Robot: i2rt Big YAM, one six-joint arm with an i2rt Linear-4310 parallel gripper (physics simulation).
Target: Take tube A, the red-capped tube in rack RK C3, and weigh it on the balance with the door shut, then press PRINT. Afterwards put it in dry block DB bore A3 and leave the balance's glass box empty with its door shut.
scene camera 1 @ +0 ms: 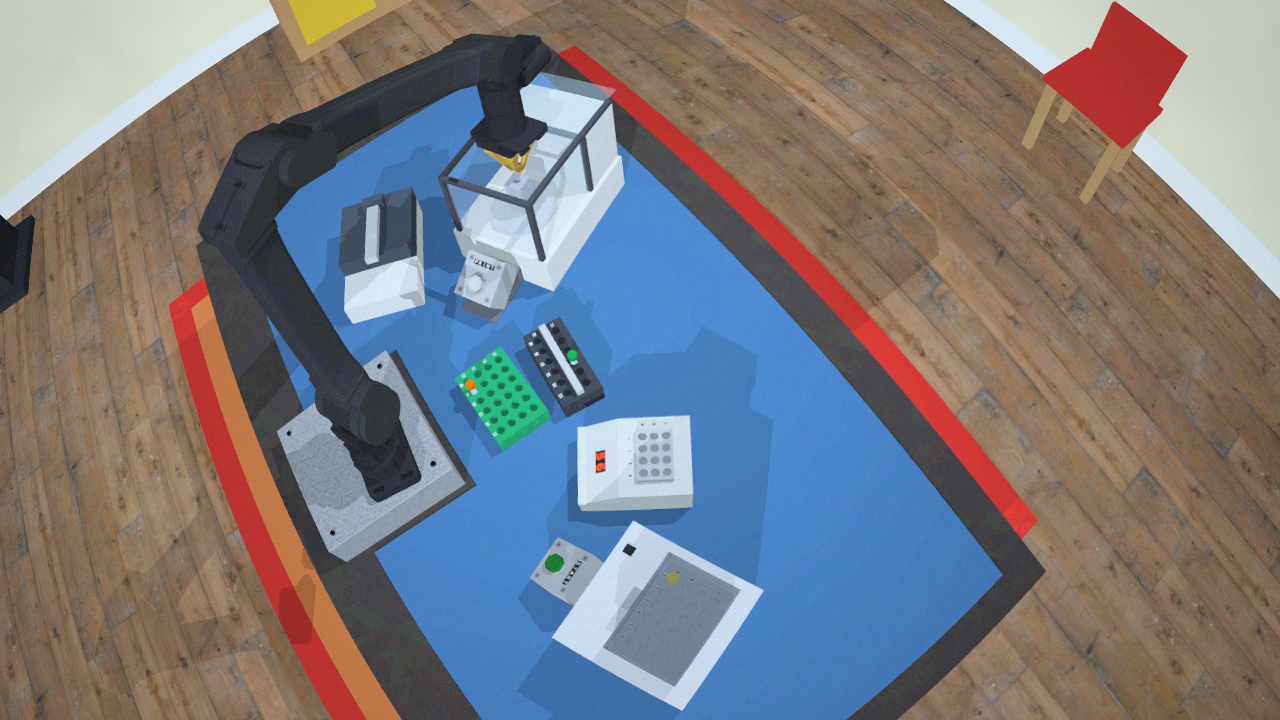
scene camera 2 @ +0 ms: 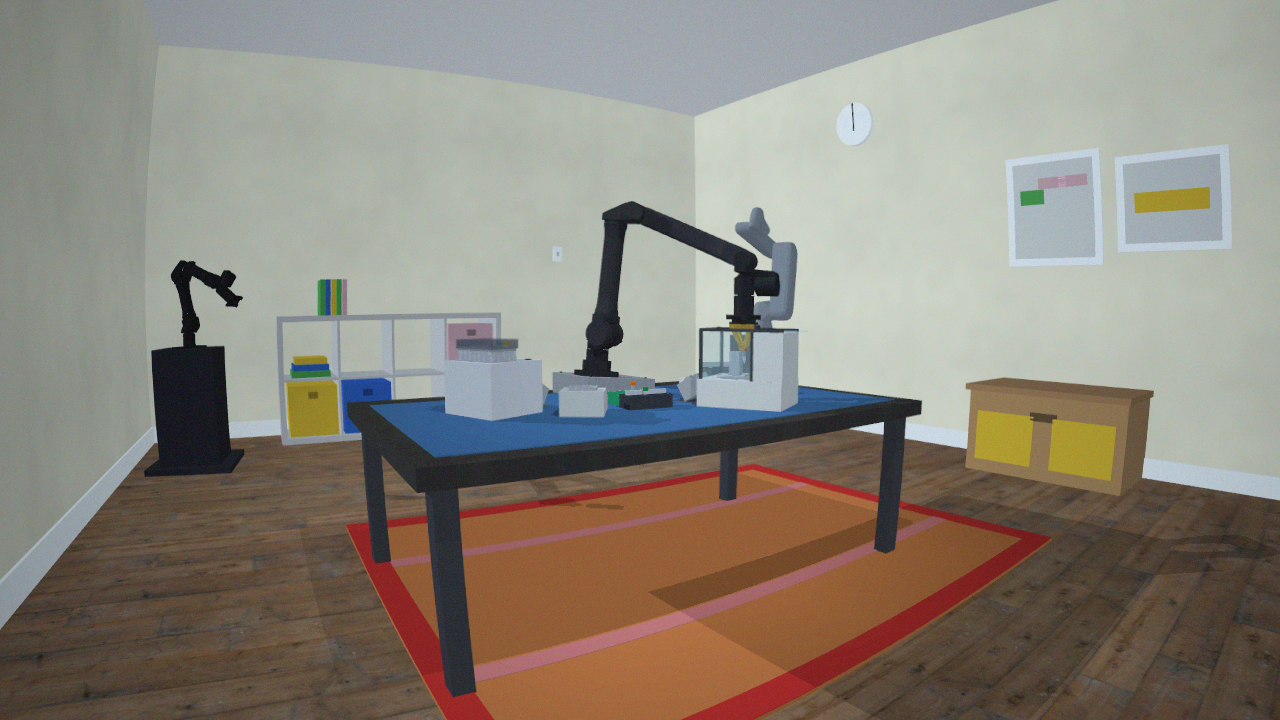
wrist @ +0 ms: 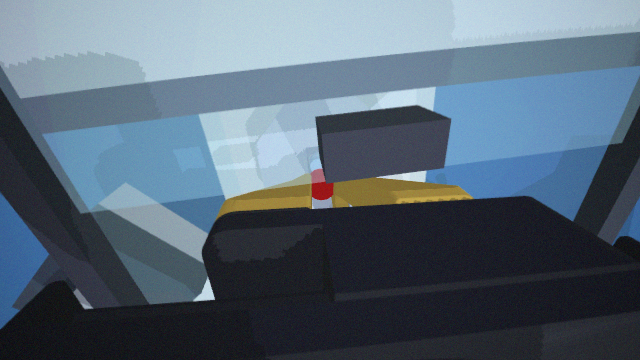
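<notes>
My gripper [scene camera 1: 516, 166] [scene camera 2: 742, 342] points down at the top of the balance's glass box, its yellow fingers reaching inside. In the wrist view it is shut on tube A, whose red cap [wrist: 322, 189] shows between the fingers, partly behind glass. The tube's lower end and its contact with the pan are unclear. The balance [scene camera 1: 572, 241] [scene camera 2: 776, 371] has a dark-framed glass box; a clear panel [scene camera 1: 570, 86] juts out at its top back. A dark block [wrist: 384, 150] is close by the tube. The PRINT box [scene camera 1: 477, 283] stands beside the balance. The green rack [scene camera 1: 528, 428] and the white dry block [scene camera 1: 617, 488] stand further off.
A black rack [scene camera 1: 586, 399] holds a green-capped tube [scene camera 1: 572, 355]. The green rack holds an orange-capped tube [scene camera 1: 469, 384]. A dark-topped white device [scene camera 1: 383, 291] stands near the PRINT box. A green-button box [scene camera 1: 554, 562] and a large white device [scene camera 1: 590, 622] stand at the far end.
</notes>
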